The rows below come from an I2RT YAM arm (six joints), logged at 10 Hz.
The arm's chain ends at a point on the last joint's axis. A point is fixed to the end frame.
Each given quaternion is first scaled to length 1.
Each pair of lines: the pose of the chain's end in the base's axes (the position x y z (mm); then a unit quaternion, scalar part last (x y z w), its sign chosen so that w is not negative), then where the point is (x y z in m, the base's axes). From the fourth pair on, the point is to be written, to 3 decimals.
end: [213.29 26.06 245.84 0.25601 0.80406 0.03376 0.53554]
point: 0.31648 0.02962 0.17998
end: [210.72 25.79 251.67 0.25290 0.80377 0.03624 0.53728]
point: 0.31418 0.03010 0.18629
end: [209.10 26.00 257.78 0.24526 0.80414 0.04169 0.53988]
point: 0.31293 0.03214 0.19313
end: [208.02 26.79 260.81 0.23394 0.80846 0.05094 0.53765]
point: 0.311 0.036 0.196
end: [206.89 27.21 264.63 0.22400 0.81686 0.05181 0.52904]
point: 0.309 0.039 0.197
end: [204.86 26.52 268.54 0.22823 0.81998 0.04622 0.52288]
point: 0.306 0.037 0.200
